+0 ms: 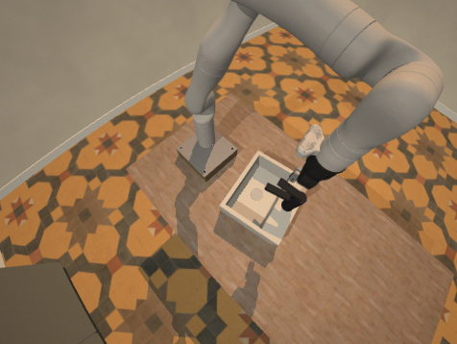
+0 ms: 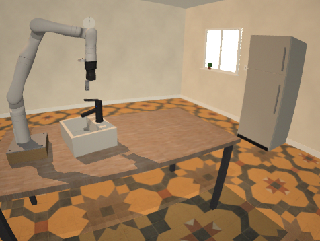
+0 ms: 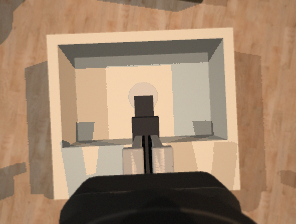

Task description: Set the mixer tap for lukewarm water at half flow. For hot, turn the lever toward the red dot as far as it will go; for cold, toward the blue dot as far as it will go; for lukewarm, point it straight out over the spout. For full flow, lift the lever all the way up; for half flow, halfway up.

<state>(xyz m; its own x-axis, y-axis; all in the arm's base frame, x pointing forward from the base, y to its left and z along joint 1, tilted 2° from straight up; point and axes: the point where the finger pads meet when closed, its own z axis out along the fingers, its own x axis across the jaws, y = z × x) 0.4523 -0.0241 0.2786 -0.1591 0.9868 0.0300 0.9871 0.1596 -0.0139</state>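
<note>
The black lever is 20 mm ahead of my hand and 80 mm below it. Also, from my hand: sink basin (50 mm behind, 10 mm to the right, 320 mm below); then black mixer tap (50 mm ahead, 10 mm to the left, 130 mm below).
</note>
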